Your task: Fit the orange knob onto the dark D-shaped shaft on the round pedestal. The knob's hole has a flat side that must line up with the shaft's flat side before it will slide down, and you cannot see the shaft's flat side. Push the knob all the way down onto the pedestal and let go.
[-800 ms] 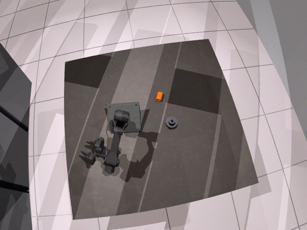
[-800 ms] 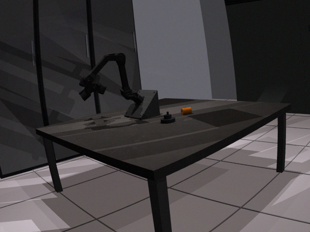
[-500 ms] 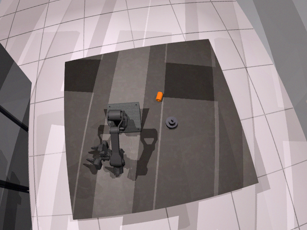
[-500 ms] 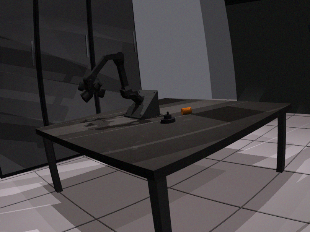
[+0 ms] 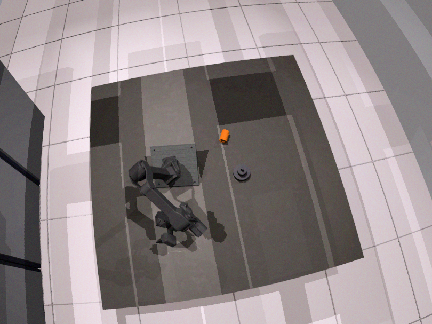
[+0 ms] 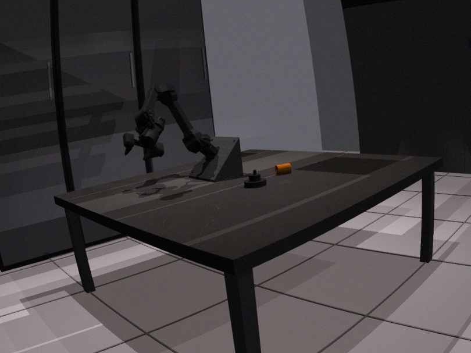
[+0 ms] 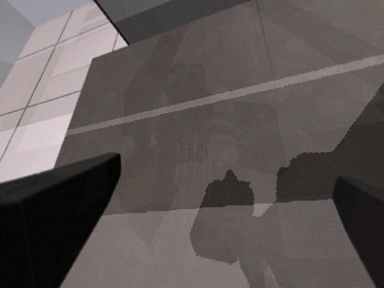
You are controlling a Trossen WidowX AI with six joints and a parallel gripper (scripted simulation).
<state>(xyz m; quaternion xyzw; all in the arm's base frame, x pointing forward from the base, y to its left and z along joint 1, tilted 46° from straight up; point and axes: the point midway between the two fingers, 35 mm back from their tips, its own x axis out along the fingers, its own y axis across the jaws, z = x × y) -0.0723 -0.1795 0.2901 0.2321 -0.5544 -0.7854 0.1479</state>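
My gripper tip is 40 cm short of the orange knob, 47 cm to the right of it and 12 cm above it. Also, from my gripper tip: pedestal (44 cm ahead, 26 cm to the left, 11 cm below).
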